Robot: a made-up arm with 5 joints.
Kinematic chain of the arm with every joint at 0, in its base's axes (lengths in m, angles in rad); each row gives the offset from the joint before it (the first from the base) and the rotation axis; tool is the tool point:
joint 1: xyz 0 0 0.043 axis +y
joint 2: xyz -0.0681 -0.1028 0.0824 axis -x
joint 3: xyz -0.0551 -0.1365 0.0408 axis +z
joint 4: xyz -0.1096 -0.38 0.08 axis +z
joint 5: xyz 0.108 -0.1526 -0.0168 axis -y
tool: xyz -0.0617 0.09 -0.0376
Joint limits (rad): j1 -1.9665..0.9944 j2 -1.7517..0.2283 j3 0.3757..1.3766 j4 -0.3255..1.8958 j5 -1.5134..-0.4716
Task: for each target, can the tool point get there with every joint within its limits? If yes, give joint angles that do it. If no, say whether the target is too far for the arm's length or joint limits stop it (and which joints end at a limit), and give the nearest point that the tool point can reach.
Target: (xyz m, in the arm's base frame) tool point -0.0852 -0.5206 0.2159
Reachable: yes | joints -0.8559 -0.1225 0.7878 1.6163 -1.1608
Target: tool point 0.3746 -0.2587 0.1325
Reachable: yes | joints -1.4987 -1.4912 0.7352 0.7395 -0.7654
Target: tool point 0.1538 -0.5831 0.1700
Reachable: yes | joints -1.5387 -0.7427 0.7345 -0.1173 -1.3098
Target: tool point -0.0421 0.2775 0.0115
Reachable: no: joint limits stop it (at a limit: joint 1, joint 2, joint 4, joint 5) | nearest point -0.0887 -0.1481 -0.2202 | short by 0.487 m
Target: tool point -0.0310 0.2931 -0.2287
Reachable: no: joint limits stop it (at a limit: joint 2, joint 4, joint 5) | nearest point -0.0411 -0.1218 -0.3169 | short by 0.424 m
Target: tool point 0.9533 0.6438 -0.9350
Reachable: no: too far | nearest point 0.3621 -0.0934 -0.3284 | short by 1.123 m
